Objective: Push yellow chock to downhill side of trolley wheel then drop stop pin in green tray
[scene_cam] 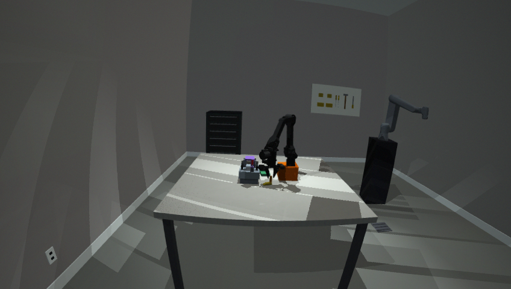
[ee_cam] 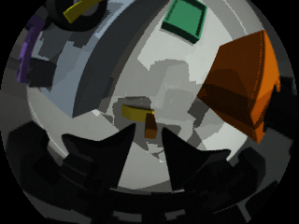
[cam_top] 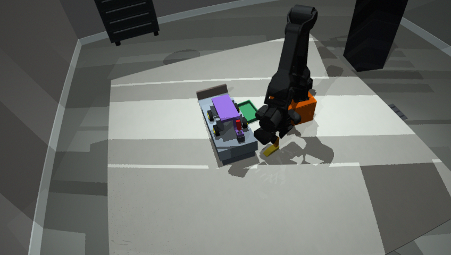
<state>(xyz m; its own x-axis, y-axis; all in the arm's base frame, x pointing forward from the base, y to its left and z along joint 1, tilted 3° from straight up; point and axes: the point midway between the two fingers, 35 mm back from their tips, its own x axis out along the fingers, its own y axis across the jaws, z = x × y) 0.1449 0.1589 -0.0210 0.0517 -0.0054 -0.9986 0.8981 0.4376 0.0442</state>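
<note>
The yellow chock is 3 cm below my gripper tip, 2 cm ahead of it and 1 cm to the left of it. The rest, counted from my gripper tip: grey ramp: 17 cm ahead, 12 cm to the right; then trolley: 17 cm ahead, 11 cm to the right, 6 cm above; then red-headed stop pin: 14 cm ahead, 8 cm above, 1 cm to the right.
</note>
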